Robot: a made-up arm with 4 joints.
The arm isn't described. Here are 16 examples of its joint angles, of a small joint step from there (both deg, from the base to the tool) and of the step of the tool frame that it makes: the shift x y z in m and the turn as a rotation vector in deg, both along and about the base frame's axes.
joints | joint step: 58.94 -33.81 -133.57 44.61 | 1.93 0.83 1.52 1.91
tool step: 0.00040 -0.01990 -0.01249 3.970 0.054 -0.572
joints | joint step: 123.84 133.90 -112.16 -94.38 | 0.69 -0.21 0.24 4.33
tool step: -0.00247 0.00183 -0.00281 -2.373 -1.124 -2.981
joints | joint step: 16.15 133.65 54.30 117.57 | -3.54 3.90 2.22 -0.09
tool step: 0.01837 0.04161 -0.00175 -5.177 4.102 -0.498
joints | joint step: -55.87 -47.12 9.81 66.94 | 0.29 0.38 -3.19 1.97
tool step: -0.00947 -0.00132 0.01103 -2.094 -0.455 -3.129
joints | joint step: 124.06 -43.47 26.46 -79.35 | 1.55 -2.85 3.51 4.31
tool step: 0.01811 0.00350 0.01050 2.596 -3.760 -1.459
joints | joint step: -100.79 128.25 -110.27 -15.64 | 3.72 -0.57 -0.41 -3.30
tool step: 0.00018 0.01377 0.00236 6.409 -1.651 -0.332
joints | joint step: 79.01 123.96 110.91 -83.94 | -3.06 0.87 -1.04 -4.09
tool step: 0.00337 0.01287 0.01561 -5.635 -2.455 2.896
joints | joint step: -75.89 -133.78 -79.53 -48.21 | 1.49 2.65 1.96 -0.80
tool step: -0.01002 0.00647 0.00620 -0.412 1.525 -2.172
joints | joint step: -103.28 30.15 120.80 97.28 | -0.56 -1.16 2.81 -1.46
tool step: 0.00522 0.00007 -0.00801 1.274 -2.303 0.948
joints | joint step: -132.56 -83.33 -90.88 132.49 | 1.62 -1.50 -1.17 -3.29
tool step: 0.00281 -0.00395 0.00251 -1.772 0.328 1.605
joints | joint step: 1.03 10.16 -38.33 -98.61 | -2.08 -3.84 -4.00 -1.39
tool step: -0.01316 0.02263 0.00274 -5.909 -4.899 1.465
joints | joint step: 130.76 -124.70 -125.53 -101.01 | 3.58 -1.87 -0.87 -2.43
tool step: 0.01218 -0.01273 -0.00183 2.488 1.664 0.927
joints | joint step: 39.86 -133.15 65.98 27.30 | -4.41 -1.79 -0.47 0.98
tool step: 0.00044 0.01830 0.00410 -4.725 -0.513 -1.607
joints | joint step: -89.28 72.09 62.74 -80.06 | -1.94 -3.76 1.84 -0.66
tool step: -0.00900 -0.01430 -0.01722 -1.873 -1.914 4.061
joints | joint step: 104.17 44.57 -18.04 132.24 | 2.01 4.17 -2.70 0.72
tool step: 0.02104 -0.01080 -0.01993 -0.019 -3.006 4.208
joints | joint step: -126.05 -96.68 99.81 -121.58 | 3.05 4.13 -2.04 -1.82
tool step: -0.01142 0.00490 0.00603 5.006 -4.055 -2.561
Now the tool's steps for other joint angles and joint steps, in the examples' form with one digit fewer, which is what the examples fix.
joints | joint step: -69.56 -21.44 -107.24 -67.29 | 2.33 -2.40 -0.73 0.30
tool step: -0.0080 -0.0085 0.0125 1.77 -1.42 2.12
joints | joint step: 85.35 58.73 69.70 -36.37 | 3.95 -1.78 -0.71 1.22
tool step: -0.0011 -0.0046 -0.0192 4.54 -1.27 -1.29
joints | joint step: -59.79 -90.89 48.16 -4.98 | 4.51 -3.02 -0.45 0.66
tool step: 0.0061 0.0073 0.0159 4.04 -1.78 1.92
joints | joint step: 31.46 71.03 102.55 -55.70 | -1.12 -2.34 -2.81 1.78
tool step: -0.0071 0.0055 -0.0124 -0.45 -3.97 1.40
